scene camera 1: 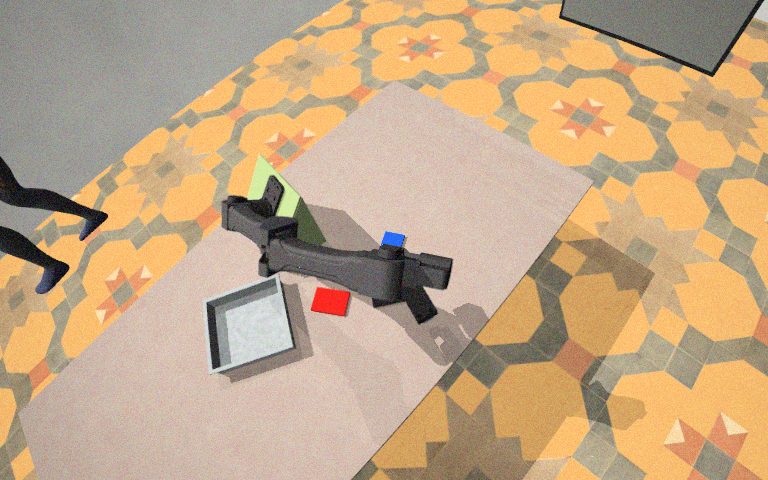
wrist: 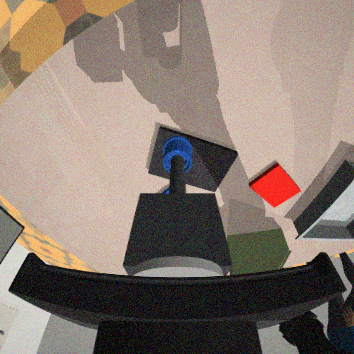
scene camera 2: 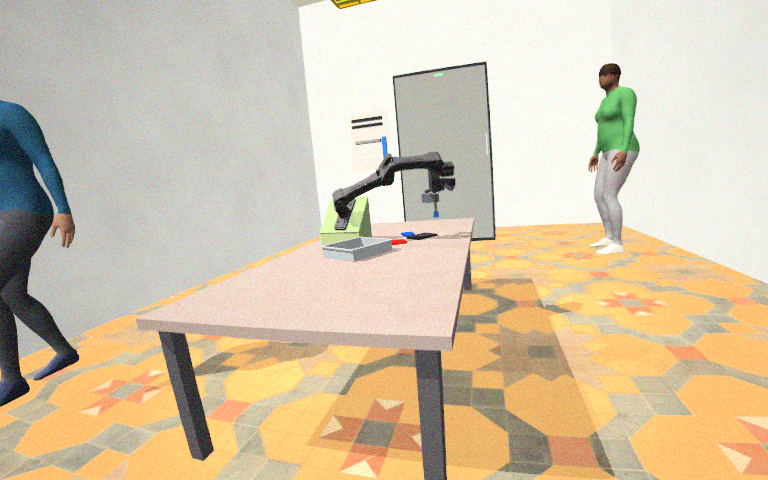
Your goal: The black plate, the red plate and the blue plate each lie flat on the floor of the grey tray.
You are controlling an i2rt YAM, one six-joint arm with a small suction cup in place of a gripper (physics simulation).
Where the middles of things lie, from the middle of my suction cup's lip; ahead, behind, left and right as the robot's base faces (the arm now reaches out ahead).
My suction cup is 9 cm past the black plate [wrist: 210, 162] and 11 cm above it. Round my suction cup: grey tray [scene camera 1: 251, 323] (26 cm behind, 39 cm to the right, 9 cm below); red plate [scene camera 1: 330, 301] (17 cm behind, 16 cm to the right, 11 cm below).
